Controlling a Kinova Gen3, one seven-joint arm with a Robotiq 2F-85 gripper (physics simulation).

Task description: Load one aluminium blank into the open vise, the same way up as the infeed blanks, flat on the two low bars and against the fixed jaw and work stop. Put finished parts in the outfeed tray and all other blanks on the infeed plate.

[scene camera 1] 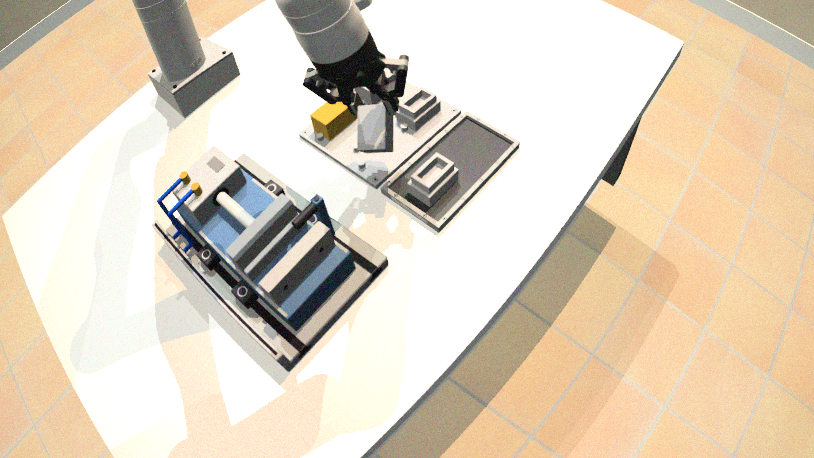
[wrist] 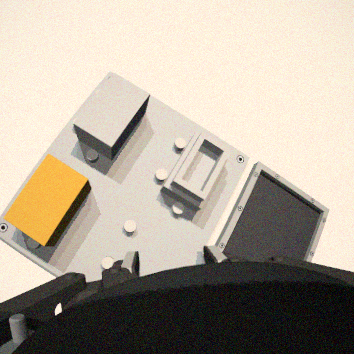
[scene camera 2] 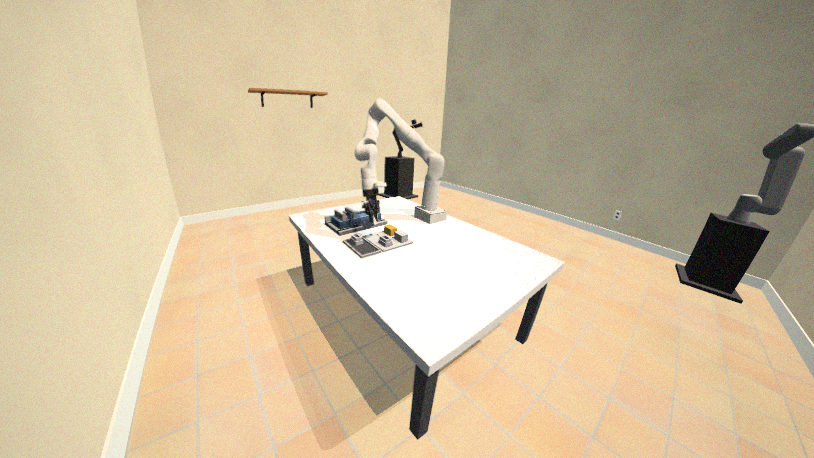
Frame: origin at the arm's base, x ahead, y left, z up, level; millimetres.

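Seen in the pictures: gripper, between the fingertips: (scene camera 1: 377, 111) (wrist: 171, 264) (scene camera 2: 374, 222); arm's base, origin of its link: (scene camera 1: 184, 67) (scene camera 2: 428, 208).
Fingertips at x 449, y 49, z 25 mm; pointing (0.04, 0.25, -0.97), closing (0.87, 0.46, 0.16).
Observation:
Pixels of each thing's top centre, then the offset from my fingertips to it. "spot": a spot on its surface instead.
- infeed plate, centre of its top: (wrist: 129, 190) (scene camera 1: 378, 119) (scene camera 2: 387, 238) 45 mm back, 46 mm left, 80 mm down
- plain grey blank, centre of its top: (wrist: 112, 106) (scene camera 1: 374, 77) (scene camera 2: 401, 232) 87 mm back, 96 mm left, 45 mm down
- similar part, centre of its top: (scene camera 1: 432, 169) (scene camera 2: 356, 235) 94 mm ahead, 14 mm right, 48 mm down
- blue vise, centre of its top: (scene camera 1: 237, 212) (scene camera 2: 355, 207) 43 mm back, 225 mm right, 10 mm up
- yellow block, centre of its top: (wrist: 45, 197) (scene camera 1: 332, 108) (scene camera 2: 390, 226) 98 mm back, 6 mm left, 45 mm down
- blue post with a black rod, a spot on its surface: (scene camera 1: 305, 216) spot: 35 mm ahead, 180 mm right, 6 mm up
My gripper (scene camera 1: 372, 101) (scene camera 2: 373, 218) (wrist: 171, 264) is shut on a grey blank (scene camera 1: 373, 128), held above the infeed plate (scene camera 1: 395, 156) (wrist: 145, 200); the wrist view hides this blank. Another plain grey blank (scene camera 2: 401, 236) (wrist: 112, 110) rests on that plate. A pocketed, stepped part (scene camera 1: 420, 118) (wrist: 182, 187) also sits there. A similar part (scene camera 1: 435, 192) sits in the dark outfeed tray (scene camera 1: 483, 136) (wrist: 280, 220). The blue vise (scene camera 1: 321, 284) (scene camera 2: 352, 218) is open, with a gap between moving jaw (scene camera 1: 264, 227) and fixed jaw (scene camera 1: 298, 259). The low bars are partly hidden.
A yellow block (scene camera 1: 331, 120) (scene camera 2: 390, 230) (wrist: 47, 200) stands on the infeed plate, among short round pins (wrist: 130, 226). A blue post with a black rod (scene camera 1: 305, 216) rises beside the vise jaws. Blue pipes (scene camera 1: 170, 190) stand at the vise's left end.

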